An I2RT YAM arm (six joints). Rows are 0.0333 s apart.
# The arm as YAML. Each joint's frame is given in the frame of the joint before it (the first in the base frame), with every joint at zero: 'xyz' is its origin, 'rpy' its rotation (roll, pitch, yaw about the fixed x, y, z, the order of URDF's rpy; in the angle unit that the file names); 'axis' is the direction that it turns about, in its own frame. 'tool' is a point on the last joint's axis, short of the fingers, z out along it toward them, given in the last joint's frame.
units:
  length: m
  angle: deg
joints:
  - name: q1
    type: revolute
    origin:
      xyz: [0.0, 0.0, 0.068]
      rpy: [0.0, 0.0, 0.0]
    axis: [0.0, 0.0, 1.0]
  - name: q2
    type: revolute
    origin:
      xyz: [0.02, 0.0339, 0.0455]
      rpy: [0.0, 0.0, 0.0]
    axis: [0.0, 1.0, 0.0]
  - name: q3
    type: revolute
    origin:
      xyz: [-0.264, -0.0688, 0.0]
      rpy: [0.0, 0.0, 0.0]
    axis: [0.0, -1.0, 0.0]
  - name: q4
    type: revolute
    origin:
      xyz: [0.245, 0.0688, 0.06]
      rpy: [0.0, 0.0, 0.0]
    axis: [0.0, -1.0, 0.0]
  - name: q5
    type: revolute
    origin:
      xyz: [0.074, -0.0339, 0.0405]
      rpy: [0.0, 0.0, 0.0]
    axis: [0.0, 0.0, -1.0]
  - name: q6
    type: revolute
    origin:
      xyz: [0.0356, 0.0, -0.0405]
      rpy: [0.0, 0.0, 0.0]
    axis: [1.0, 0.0, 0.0]
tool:
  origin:
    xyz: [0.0, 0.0, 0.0]
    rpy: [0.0, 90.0, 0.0]
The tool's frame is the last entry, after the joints.
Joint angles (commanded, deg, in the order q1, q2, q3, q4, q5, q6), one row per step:
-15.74 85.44 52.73 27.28 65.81 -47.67
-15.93 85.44 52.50 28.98 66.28 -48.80
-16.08 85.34 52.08 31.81 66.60 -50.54
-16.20 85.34 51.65 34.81 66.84 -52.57
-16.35 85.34 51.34 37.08 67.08 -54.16
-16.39 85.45 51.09 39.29 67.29 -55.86
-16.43 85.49 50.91 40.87 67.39 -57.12
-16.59 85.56 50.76 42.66 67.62 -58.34
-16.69 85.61 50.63 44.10 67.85 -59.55
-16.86 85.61 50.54 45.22 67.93 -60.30
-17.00 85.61 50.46 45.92 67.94 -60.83
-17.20 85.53 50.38 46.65 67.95 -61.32
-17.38 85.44 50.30 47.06 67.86 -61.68
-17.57 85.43 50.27 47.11 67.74 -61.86
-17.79 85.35 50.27 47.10 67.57 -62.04
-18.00 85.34 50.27 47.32 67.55 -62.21
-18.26 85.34 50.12 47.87 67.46 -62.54
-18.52 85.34 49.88 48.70 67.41 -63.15
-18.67 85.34 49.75 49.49 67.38 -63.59
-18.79 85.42 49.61 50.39 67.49 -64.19
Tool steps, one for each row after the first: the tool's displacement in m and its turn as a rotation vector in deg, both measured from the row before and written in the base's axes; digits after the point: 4 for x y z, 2 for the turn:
-0.0008 -0.0010 0.0013 -0.60 -0.29 -0.62
-0.0012 -0.0006 0.0025 -0.93 -0.68 -0.44
-0.0010 -0.0005 0.0022 -0.97 -0.45 -0.36
-0.0010 -0.0006 0.0017 -0.73 -0.31 -0.41
-0.0005 -0.0002 0.0014 -0.70 -0.09 -0.30
-0.0005 -0.0001 0.0012 -0.51 -0.06 -0.19
-0.0008 -0.0008 0.0015 -0.54 -0.30 -0.45
-0.0007 -0.0004 0.0012 -0.44 -0.01 -0.40
-0.0008 -0.0008 0.0012 -0.35 -0.24 -0.30
-0.0006 -0.0006 0.0006 -0.22 -0.07 -0.19
-0.0010 -0.0009 0.0011 -0.25 -0.21 -0.25
-0.0008 -0.0008 0.0006 -0.17 -0.04 -0.12
-0.0004 -0.0009 0.0000 -0.05 0.16 -0.09
-0.0006 -0.0010 0.0004 -0.07 0.12 -0.07
-0.0006 -0.0010 0.0004 -0.09 -0.05 -0.20
-0.0009 -0.0012 0.0000 -0.17 -0.05 -0.20
-0.0011 -0.0011 -0.0001 -0.24 0.05 -0.26
-0.0008 -0.0006 0.0005 -0.24 -0.19 -0.16
-0.0006 -0.0005 0.0001 -0.23 -0.06 -0.28

